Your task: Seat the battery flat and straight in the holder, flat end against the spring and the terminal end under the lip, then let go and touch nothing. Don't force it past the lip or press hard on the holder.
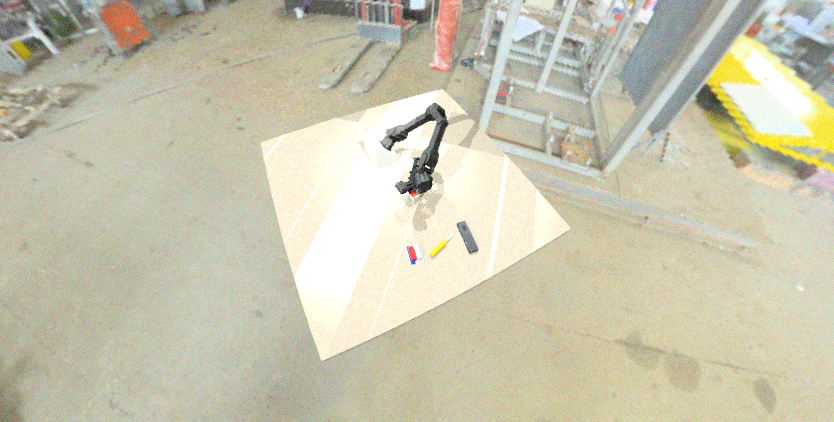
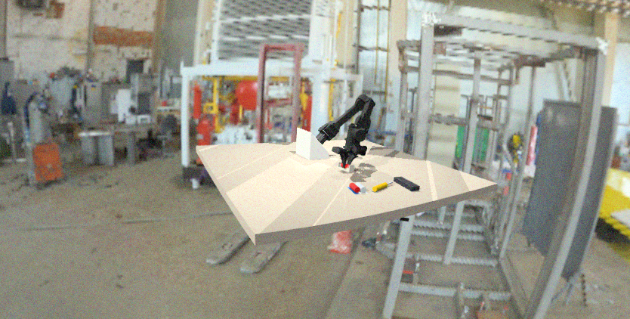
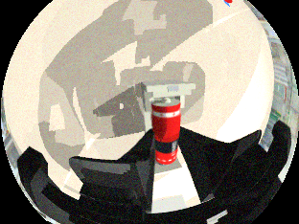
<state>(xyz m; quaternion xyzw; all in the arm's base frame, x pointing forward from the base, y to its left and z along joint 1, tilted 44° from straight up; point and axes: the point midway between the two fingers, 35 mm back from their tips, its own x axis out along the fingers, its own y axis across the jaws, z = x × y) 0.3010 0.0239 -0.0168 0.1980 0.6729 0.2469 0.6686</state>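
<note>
The battery is 1 cm above my gripper tip. From my gripper tip the other things lie so: yellow screwdriver (32 cm ahead, 1 cm to the right); then black bar (34 cm ahead, 11 cm to the left).
</note>
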